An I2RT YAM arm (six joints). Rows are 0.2 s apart.
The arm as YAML. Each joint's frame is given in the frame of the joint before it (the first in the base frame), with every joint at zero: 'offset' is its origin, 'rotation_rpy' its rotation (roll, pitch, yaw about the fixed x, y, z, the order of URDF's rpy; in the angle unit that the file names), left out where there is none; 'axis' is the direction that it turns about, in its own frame. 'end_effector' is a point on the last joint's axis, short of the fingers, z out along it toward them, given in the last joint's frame.
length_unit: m
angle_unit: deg
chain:
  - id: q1
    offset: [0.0, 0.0, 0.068]
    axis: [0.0, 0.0, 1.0]
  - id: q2
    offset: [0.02, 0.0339, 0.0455]
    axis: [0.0, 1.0, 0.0]
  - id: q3
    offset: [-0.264, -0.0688, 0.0]
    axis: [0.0, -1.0, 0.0]
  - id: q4
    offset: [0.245, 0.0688, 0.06]
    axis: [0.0, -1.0, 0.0]
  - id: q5
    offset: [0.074, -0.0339, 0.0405]
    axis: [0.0, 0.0, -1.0]
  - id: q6
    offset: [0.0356, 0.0, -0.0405]
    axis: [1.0, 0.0, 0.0]
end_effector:
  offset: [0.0, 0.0, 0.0]
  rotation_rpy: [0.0, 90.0, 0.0]
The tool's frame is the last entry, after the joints.
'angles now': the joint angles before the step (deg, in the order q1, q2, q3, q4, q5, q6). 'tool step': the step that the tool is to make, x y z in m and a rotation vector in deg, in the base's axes. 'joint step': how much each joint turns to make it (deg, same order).
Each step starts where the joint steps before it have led.
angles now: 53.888, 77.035, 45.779, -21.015, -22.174, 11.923
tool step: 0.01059, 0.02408, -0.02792, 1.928, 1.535, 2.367
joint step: 0.787, 8.656, 0.001, 9.421, -2.841, 0.241
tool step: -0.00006, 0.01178, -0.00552, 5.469, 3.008, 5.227
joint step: 0.546, 2.842, 0.001, 5.594, -7.301, -0.001
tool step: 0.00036, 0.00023, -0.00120, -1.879, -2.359, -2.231
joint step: 0.372, -0.002, -0.002, -0.219, 3.979, -0.022
